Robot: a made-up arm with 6 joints.
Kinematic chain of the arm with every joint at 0, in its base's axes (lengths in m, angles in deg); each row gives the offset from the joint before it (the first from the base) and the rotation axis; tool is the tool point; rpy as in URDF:
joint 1: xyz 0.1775 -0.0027 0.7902 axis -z
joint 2: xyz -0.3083 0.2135 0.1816 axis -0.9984 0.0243 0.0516
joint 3: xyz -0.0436 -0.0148 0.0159 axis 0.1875 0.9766 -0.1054
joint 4: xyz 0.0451 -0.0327 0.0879 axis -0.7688 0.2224 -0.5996
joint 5: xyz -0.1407 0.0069 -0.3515 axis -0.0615 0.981 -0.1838
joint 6: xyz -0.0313 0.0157 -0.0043 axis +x
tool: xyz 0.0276 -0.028 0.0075 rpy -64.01 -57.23 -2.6
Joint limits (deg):
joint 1: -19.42..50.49
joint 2: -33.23..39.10
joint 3: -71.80..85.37
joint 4: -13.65..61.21
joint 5: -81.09..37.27
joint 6: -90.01..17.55
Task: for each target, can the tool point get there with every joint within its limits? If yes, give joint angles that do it. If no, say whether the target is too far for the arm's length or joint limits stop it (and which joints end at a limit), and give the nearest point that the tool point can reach.
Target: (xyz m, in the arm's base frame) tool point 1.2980 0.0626 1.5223
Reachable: no: too far | nearest point 0.2923 0.2808 0.8483 | short by 1.230 m
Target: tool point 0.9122 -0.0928 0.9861
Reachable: no: joint limits stop it (at a limit: joint 1, joint 2, joint 3, joint 4, joint 6) | nearest point 0.2887 0.2419 0.8256 | short by 0.726 m
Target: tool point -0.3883 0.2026 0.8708
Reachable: yes | joints 10.99 15.65 30.22 21.30 25.03 9.15
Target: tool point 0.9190 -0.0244 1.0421
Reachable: no: joint limits stop it (at a limit: joint 1, joint 2, joint 3, joint 4, joint 6) | nearest point 0.2885 0.2420 0.8264 | short by 0.718 m
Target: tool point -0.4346 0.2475 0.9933
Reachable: yes | joints 7.28 -24.51 64.79 22.03 -55.49 -65.73
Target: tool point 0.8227 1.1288 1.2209
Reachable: no: too far | nearest point 0.0496 0.6799 1.0150 | short by 0.917 m
